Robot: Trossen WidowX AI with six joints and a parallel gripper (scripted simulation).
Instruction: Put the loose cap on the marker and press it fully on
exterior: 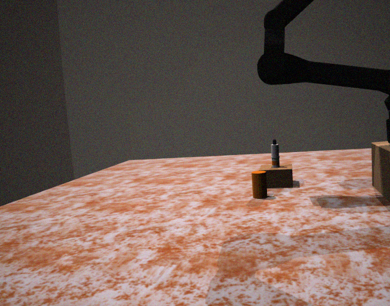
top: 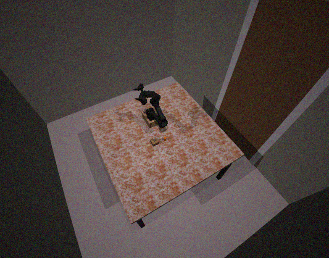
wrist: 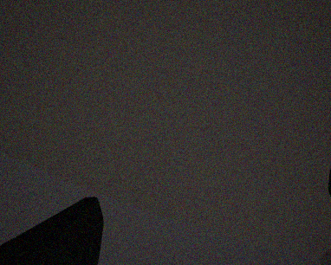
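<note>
Now: the orange cap 550 mm below my gripper tip, 230 mm ahead of it and 190 mm to the left of it. The rest, counted from my gripper tip: tan holder block 560 mm below, 200 mm ahead, 80 mm to the left.
</note>
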